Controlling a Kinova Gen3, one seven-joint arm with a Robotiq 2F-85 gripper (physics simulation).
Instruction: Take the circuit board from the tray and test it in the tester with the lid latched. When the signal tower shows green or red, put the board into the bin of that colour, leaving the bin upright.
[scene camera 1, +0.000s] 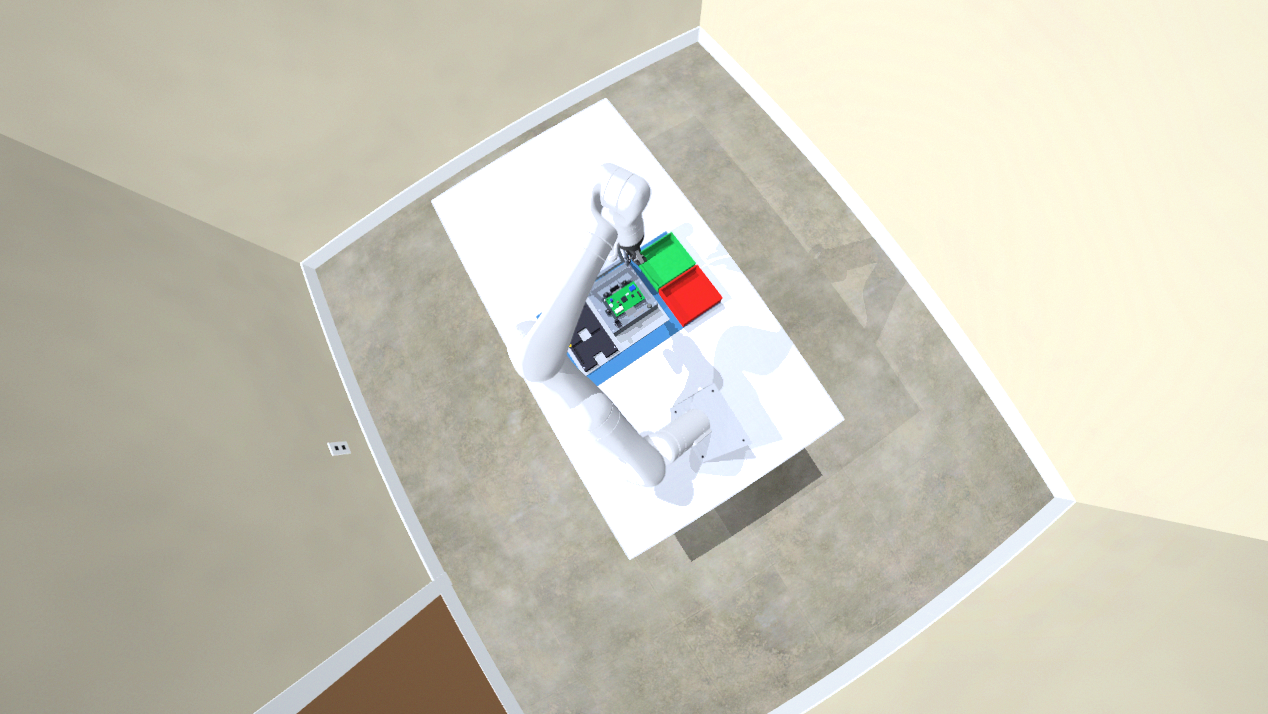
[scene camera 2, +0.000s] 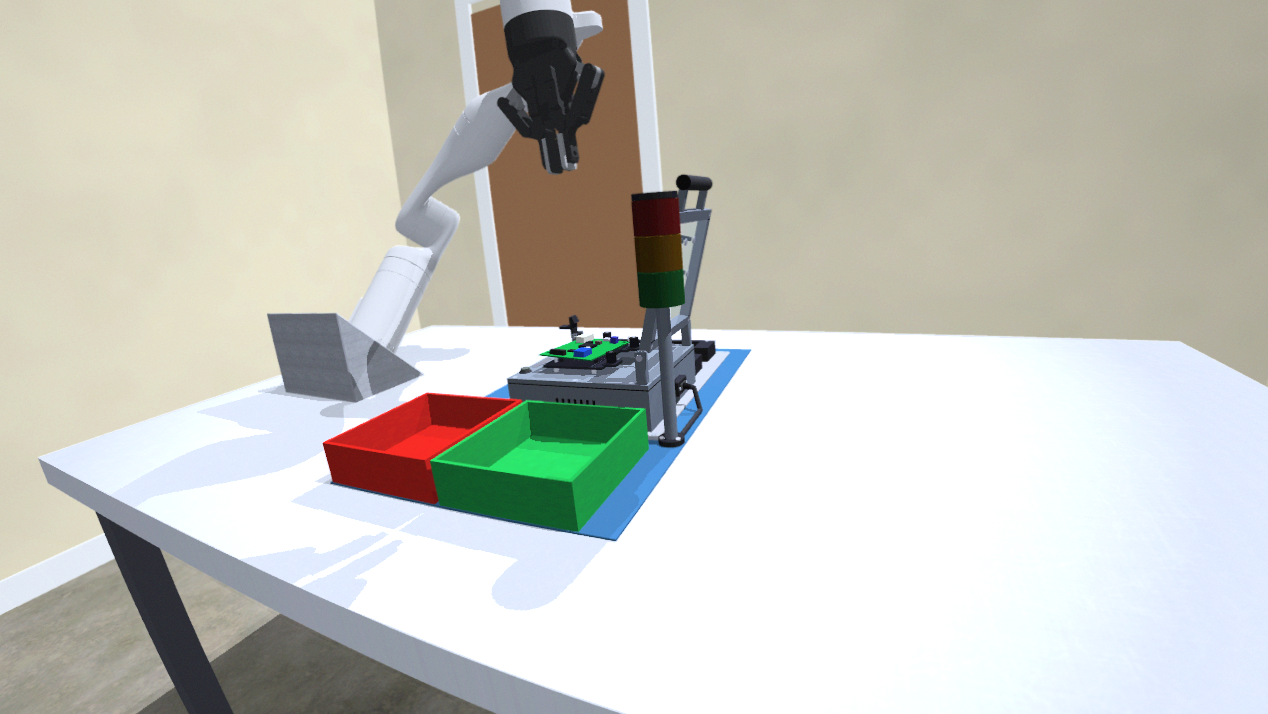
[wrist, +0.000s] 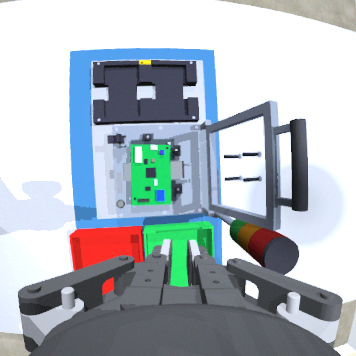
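Where they show: gripper, fingertip midpoint: (scene camera 1: 631, 253) (scene camera 2: 562, 171) (wrist: 178, 250); arm's base, origin of the base link: (scene camera 1: 697, 422) (scene camera 2: 366, 352).
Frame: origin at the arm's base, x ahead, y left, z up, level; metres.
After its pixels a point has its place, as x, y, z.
Note:
The green circuit board (scene camera 1: 625, 298) @[0.453, -0.021, 0.030] (scene camera 2: 585, 349) @[0.474, -0.056, 0.035] (wrist: 151, 172) @[0.456, -0.017, 0.030] lies in the tester (scene camera 2: 578, 389) @[0.485, -0.100, 0.000] (wrist: 190, 200) @[0.531, -0.073, 0.009]. The tester's lid (scene camera 2: 698, 261) @[0.587, 0.048, 0.124] (wrist: 272, 165) @[0.594, -0.008, 0.188] stands open, tilted back, its black handle (scene camera 2: 694, 182) @[0.616, -0.039, 0.216] (wrist: 299, 165) @[0.602, -0.009, 0.223] free. No segment of the signal tower (scene camera 2: 658, 252) @[0.606, -0.129, 0.152] (wrist: 255, 240) @[0.579, -0.097, 0.181] looks lit. The dark tray (scene camera 1: 596, 347) @[0.382, 0.145, -0.033] (wrist: 122, 92) @[0.395, 0.153, -0.033] holds no board in the wrist view. My gripper (scene camera 1: 637, 258) @[0.481, -0.078, 0.240] (scene camera 2: 562, 166) @[0.481, -0.078, 0.240] (wrist: 178, 250) @[0.481, -0.078, 0.240] is nearly shut and empty, with a small gap between its fingers, high above the table. The green bin (scene camera 1: 668, 258) @[0.522, -0.235, -0.046] (scene camera 2: 505, 492) @[0.520, -0.290, -0.023] (wrist: 177, 234) @[0.510, -0.158, -0.045] and red bin (scene camera 1: 690, 295) @[0.366, -0.223, -0.045] (scene camera 2: 381, 465) @[0.376, -0.295, -0.018] (wrist: 107, 245) @[0.354, -0.178, -0.045] are upright and empty.
The tower's thin pole stands beside the tester and the green bin. Tray, tester and bins share a blue mat (scene camera 2: 643, 492) @[0.611, -0.215, -0.049] (wrist: 81, 150) @[0.303, 0.032, -0.049] on the white table (scene camera 1: 567, 159) @[1.102, -0.143, -0.051] (scene camera 2: 887, 496) @[0.813, -0.169, -0.051]. The arm's base block (scene camera 2: 310, 356) @[-0.019, -0.094, 0.019] stands beyond the red bin.

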